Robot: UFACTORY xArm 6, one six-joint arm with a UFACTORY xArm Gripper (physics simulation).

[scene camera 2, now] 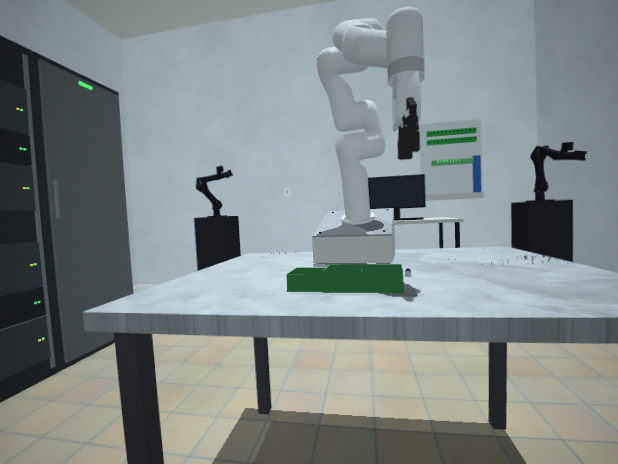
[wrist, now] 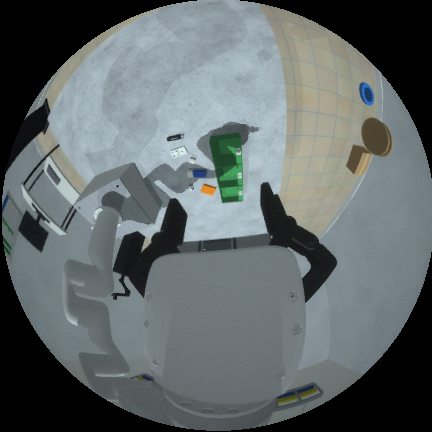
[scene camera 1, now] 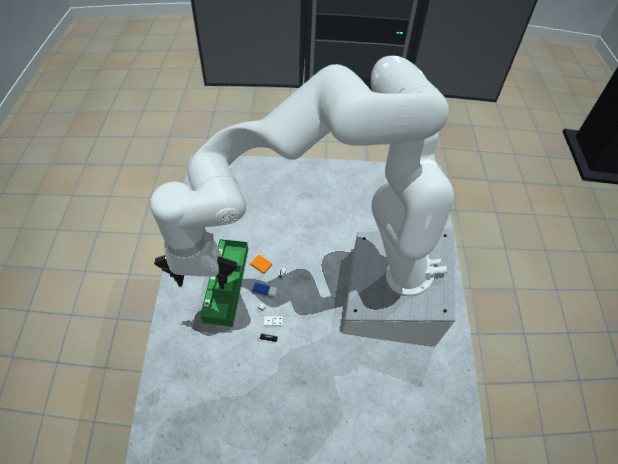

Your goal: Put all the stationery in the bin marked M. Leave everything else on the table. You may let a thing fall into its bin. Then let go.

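Places are measured from the arm's base along level axes (x ahead, y left, z up), in metres.
Pixels of known places: gripper, fingertip midpoint: (scene camera 2: 408, 155) (wrist: 219, 199) (scene camera 1: 202, 282); arm's base, origin of the base link: (scene camera 2: 358, 218) (wrist: 107, 216) (scene camera 1: 410, 274).
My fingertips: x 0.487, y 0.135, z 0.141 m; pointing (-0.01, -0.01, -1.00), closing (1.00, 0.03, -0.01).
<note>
Ahead of a thing's pixels: the offset from my fingertips to its middle.
My gripper (scene camera 1: 202, 285) (scene camera 2: 408, 156) (wrist: 219, 199) is open and empty, high above the green bin block. The bin block {dx +0.005, dy -0.147, dz -0.263 m} (scene camera 1: 218, 320) (scene camera 2: 365, 280) (wrist: 218, 152) has several compartments with small white labels; I cannot read which is M. Beside it on the table lie a flat orange block {dx -0.087, dy -0.219, dz -0.281 m} (scene camera 1: 261, 264) (wrist: 208, 189), a blue eraser-like block with a pale end {dx -0.107, dy -0.136, dz -0.280 m} (scene camera 1: 264, 289) (wrist: 199, 173) and a small black bar {dx -0.130, dy +0.006, dz -0.279 m} (scene camera 1: 268, 337) (wrist: 175, 137). A small silvery-dark item {dx -0.150, dy -0.195, dz -0.281 m} (scene camera 1: 282, 272) (wrist: 191, 187) is too small to identify.
A white die {dx -0.105, dy -0.082, dz -0.278 m} (scene camera 1: 262, 307) (wrist: 192, 160) and a white domino {dx -0.139, dy -0.043, dz -0.283 m} (scene camera 1: 273, 321) (wrist: 179, 152) lie between the blue block and the black bar. The robot's grey base box (scene camera 1: 395, 327) (scene camera 2: 353, 249) (wrist: 141, 192) stands on the table behind these things as seen from scene camera 2.
</note>
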